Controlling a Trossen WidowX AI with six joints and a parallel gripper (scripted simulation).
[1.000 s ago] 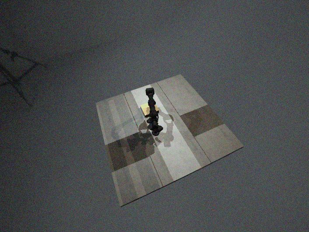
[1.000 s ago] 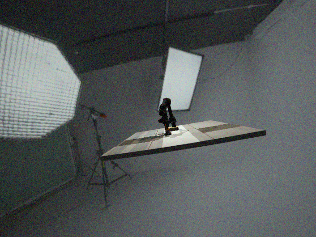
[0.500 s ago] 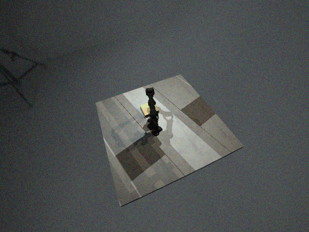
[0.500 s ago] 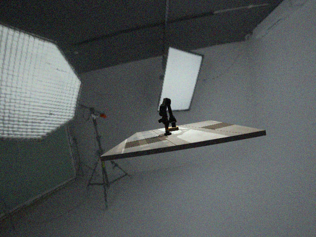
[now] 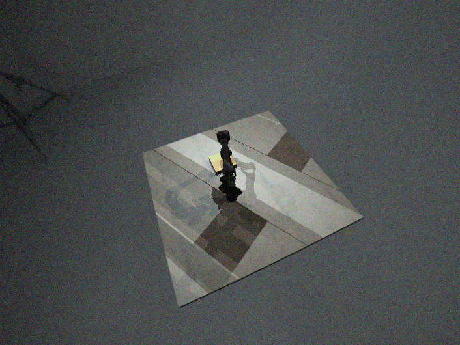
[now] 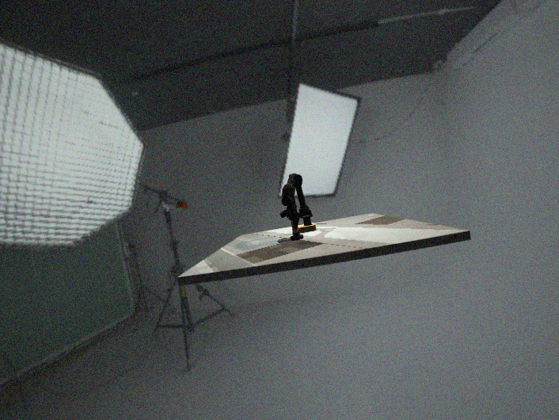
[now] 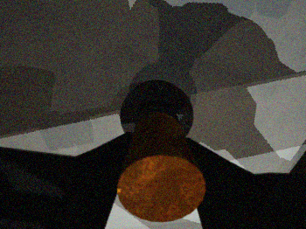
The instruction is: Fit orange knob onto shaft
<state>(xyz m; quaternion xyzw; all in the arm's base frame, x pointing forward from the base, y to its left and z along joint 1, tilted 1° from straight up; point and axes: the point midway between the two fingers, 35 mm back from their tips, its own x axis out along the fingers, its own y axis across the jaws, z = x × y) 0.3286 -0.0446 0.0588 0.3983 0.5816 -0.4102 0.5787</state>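
Right now my gripper tip is 4 cm above the dark round pedestal. Round my gripper tip: orange knob (3 cm above).
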